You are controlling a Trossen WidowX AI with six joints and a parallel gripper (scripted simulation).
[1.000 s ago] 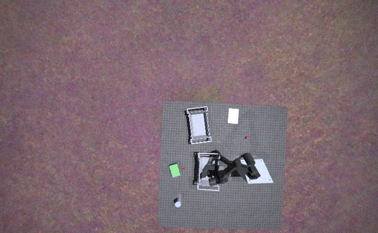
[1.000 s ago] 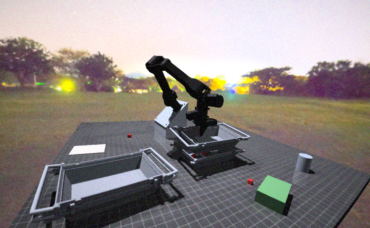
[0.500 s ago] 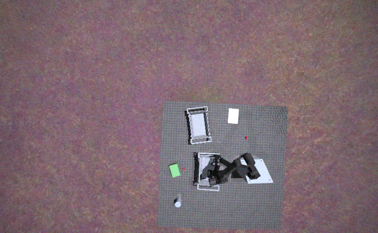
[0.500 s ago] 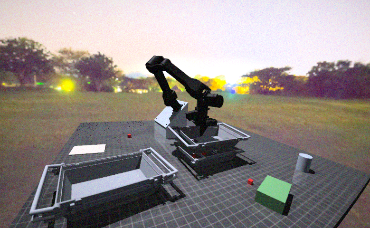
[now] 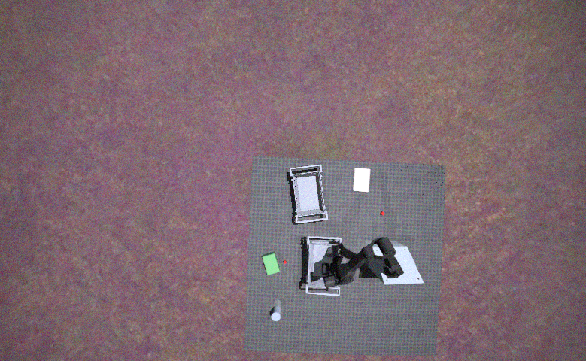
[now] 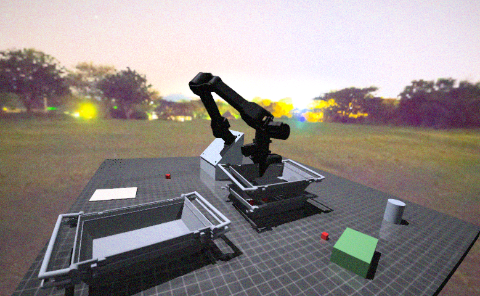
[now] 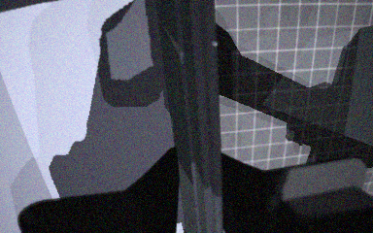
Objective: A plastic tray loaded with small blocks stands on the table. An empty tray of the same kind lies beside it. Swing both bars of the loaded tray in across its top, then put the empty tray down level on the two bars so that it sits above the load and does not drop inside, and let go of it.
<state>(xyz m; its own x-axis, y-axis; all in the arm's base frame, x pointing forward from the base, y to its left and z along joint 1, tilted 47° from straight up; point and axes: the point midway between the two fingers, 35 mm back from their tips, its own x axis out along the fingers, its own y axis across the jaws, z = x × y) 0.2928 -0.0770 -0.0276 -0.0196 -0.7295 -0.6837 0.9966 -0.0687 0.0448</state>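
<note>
Now: the grey tray 8 cm ahead of my gripper tip, 1 cm to the right of it and 3 cm above it. The rest, counted from my gripper tip: grey cylinder (38 cm ahead, 32 cm to the left, 6 cm below); then white slab (22 cm behind, 50 cm to the right, 9 cm below); then green block (40 cm ahead, 7 cm below).
</note>
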